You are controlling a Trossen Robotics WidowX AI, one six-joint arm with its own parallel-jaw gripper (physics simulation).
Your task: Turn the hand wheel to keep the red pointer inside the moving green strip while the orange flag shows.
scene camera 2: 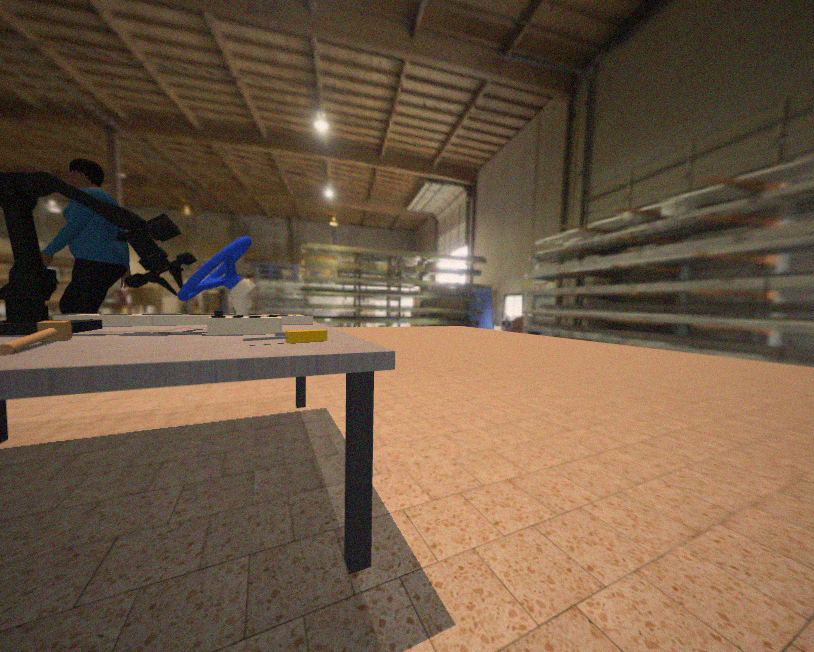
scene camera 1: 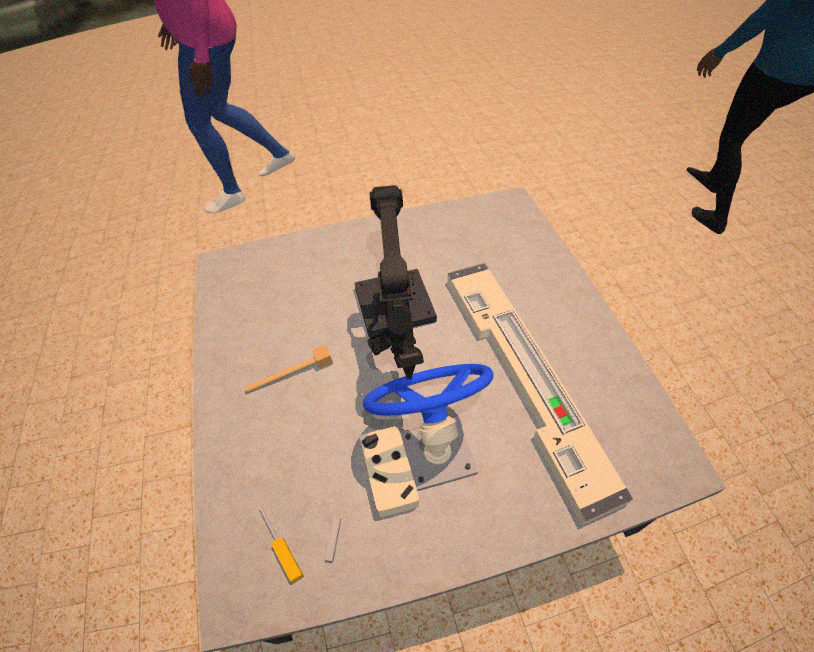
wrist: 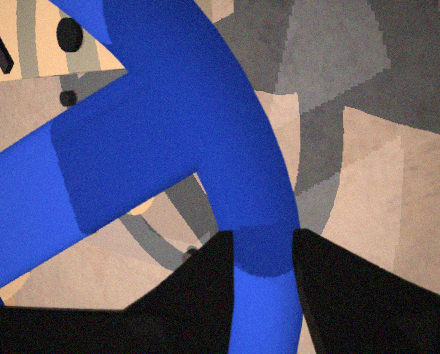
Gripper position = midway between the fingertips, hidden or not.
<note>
The table carries a wooden mallet (scene camera 1: 322,356) and a yellow-handled screwdriver (scene camera 1: 280,546). Further things: the gripper (scene camera 2: 180,294), a blue hand wheel (scene camera 2: 230,254) and a beige box (scene camera 1: 388,493).
The gripper is seen too in scene camera 1 (scene camera 1: 408,376) and in the wrist view (wrist: 262,243). The blue hand wheel shows as well in the wrist view (wrist: 186,106). The beige box is seen too in the wrist view (wrist: 35,35). The wrist view does not show the wooden mallet: it is out of frame. The wrist view misses the yellow-handled screwdriver: it is out of frame.
</note>
